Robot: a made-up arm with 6 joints.
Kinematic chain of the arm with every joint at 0, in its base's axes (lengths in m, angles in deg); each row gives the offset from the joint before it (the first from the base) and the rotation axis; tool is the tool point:
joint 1: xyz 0 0 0.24 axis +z
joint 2: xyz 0 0 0 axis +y
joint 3: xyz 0 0 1.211 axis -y
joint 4: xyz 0 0 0 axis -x
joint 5: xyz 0.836 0 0 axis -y
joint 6: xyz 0 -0.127 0 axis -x
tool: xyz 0 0 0
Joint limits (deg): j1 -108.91..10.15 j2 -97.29..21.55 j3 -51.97..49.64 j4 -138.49..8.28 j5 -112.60..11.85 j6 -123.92..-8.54
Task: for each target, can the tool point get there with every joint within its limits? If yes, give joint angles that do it. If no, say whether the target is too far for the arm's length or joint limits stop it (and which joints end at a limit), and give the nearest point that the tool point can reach.
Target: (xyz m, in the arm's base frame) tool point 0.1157 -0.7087 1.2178
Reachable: yes | joints -79.57 -4.54 -11.70 -83.44 -90.99 -107.39
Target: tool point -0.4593 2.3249 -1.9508
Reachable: no: too far | nearest point -0.3713 1.8796 0.5272 | short by 2.519 m
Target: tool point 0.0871 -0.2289 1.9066
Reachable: yes | joints -54.88 -20.22 26.34 -61.59 -67.84 -65.88
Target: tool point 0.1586 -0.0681 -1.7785
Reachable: no: joint limits stop it (at a limit: joint 2, joint 3) | nearest point 0.5147 -0.2210 0.5287 | short by 2.339 m
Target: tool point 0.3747 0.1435 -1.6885
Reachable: no: joint limits stop it (at a limit: joint 1, joint 2, joint 3) | nearest point 0.5500 0.1090 0.5288 | short by 2.224 m
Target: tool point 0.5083 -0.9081 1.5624
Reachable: yes | joints -62.20 9.75 26.98 -101.85 -55.98 -24.30
